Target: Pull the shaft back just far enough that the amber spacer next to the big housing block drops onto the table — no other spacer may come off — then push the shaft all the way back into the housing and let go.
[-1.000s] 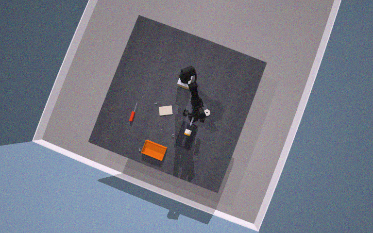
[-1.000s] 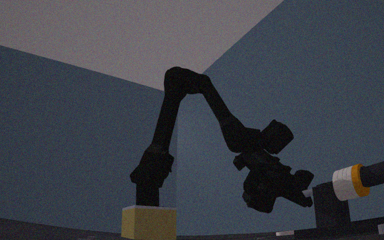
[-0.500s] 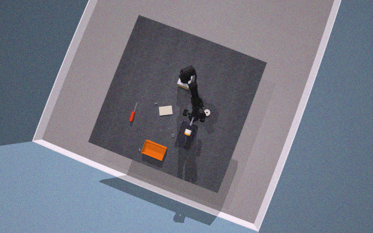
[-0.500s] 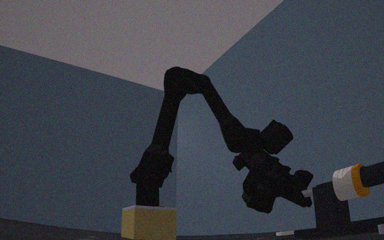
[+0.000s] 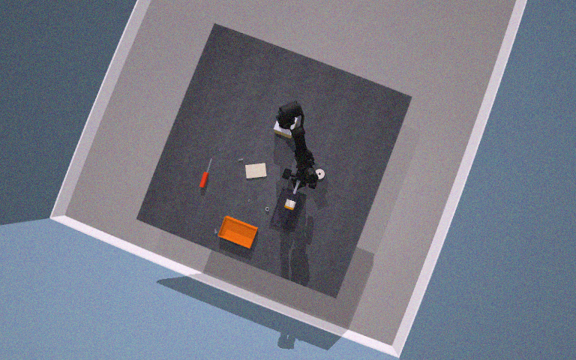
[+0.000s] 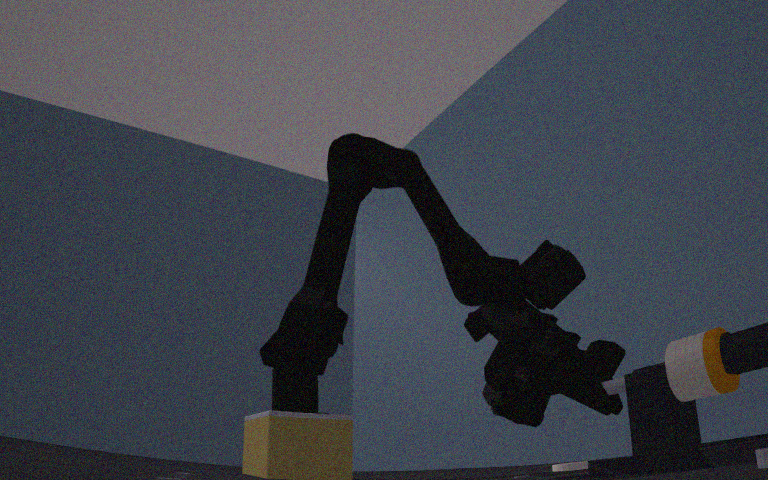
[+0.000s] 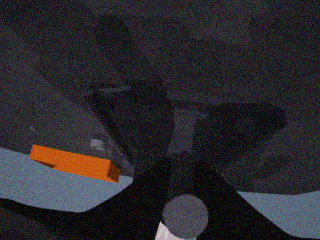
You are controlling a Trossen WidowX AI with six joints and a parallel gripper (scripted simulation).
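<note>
The pale grey shaft is 70 mm ahead of my gripper tip, 20 mm above it and 10 mm to the right of it. Also, from my gripper tip: dark support block (140 mm ahead, 10 mm to the right, 10 mm below); then white ring (120 mm to the left, 120 mm behind, 50 mm below); then amber spacer (110 mm ahead, 20 mm above, 10 mm to the right).
</note>
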